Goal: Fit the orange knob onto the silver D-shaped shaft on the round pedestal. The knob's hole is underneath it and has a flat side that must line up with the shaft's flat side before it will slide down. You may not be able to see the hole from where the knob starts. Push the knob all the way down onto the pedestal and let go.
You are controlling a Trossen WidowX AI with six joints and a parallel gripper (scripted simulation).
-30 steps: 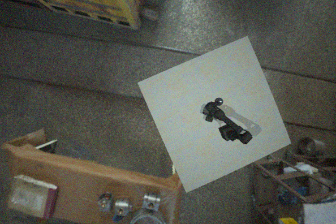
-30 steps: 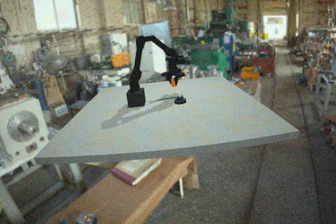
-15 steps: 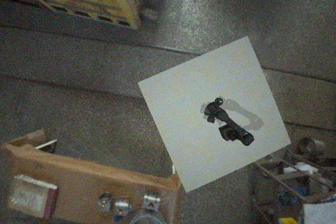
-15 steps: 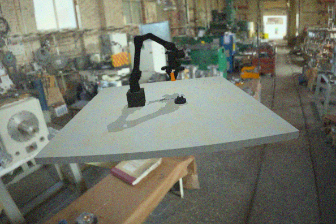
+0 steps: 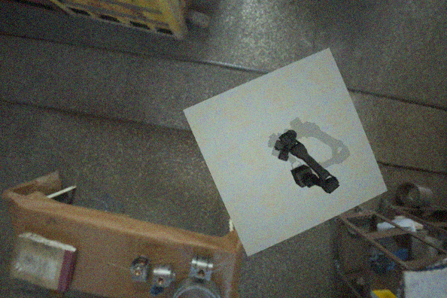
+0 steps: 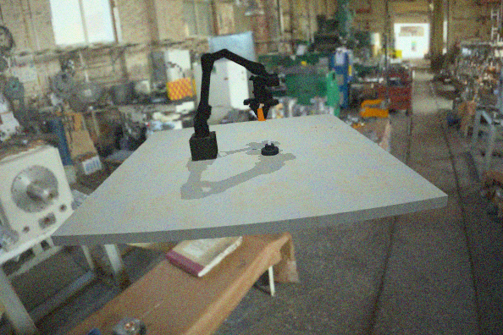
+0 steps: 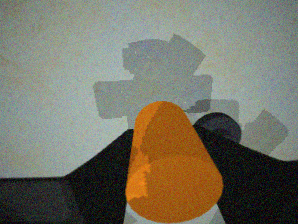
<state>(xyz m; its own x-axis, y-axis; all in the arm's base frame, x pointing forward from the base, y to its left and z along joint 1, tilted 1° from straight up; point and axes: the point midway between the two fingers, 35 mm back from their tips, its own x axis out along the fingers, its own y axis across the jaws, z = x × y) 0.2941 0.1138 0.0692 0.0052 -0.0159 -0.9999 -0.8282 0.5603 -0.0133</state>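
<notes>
My gripper tip is 14 cm to the left of the round pedestal, 11 cm above it and 3 cm short of it. Also, from my gripper tip: orange knob 3 cm above.
</notes>
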